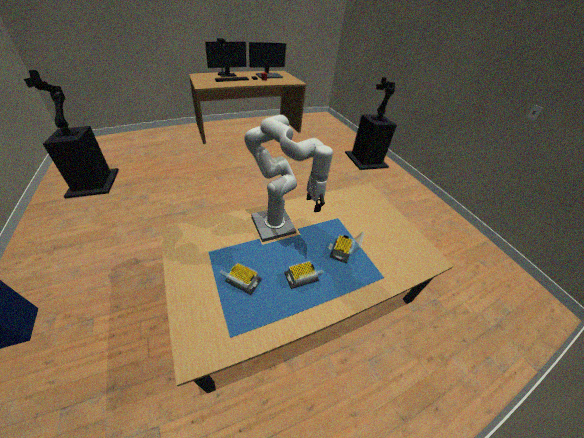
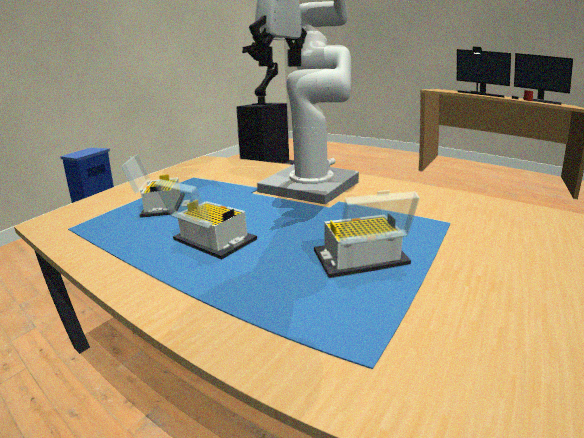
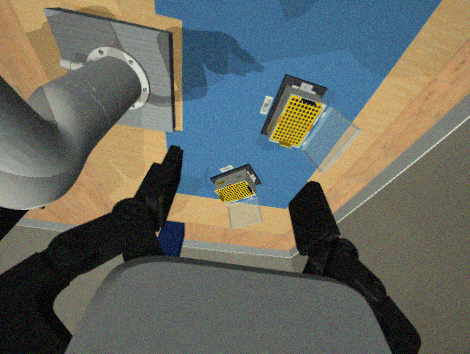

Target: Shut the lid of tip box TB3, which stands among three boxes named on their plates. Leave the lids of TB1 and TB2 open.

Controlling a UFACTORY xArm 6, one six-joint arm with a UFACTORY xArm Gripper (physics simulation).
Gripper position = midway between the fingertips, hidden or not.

In view: the gripper [image 2: 280, 66], a yellow tip rack [image 3: 299, 114], a tip box [image 2: 337, 260] and a tip box [image 2: 221, 240].
The gripper shows as well in image 3 [image 3: 243, 179].
